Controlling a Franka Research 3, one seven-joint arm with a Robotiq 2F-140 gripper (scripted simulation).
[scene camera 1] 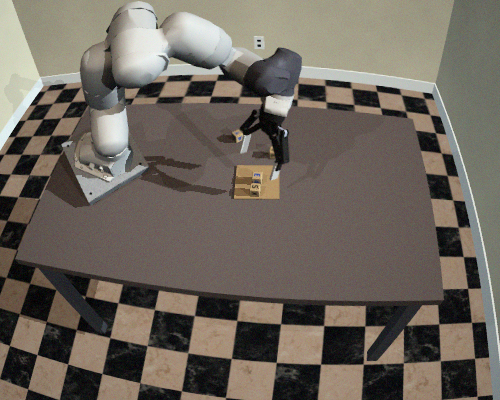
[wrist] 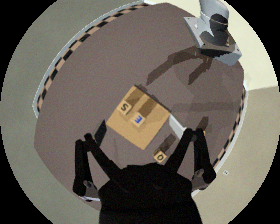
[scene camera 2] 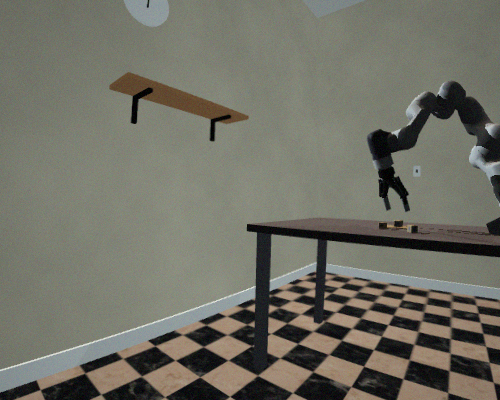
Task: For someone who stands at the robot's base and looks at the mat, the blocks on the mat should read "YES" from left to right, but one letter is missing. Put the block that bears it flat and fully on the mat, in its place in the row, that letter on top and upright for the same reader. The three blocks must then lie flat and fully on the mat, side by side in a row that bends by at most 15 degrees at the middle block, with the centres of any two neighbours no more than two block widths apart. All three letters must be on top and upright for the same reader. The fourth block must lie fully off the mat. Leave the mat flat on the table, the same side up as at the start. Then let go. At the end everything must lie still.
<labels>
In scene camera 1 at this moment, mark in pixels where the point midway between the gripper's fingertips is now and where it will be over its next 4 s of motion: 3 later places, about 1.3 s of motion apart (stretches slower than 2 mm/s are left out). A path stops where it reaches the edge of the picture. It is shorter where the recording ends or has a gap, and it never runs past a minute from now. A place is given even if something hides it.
My gripper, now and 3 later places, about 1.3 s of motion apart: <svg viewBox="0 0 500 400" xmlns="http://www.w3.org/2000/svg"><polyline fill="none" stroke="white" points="257,164 241,120 235,109 235,111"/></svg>
</labels>
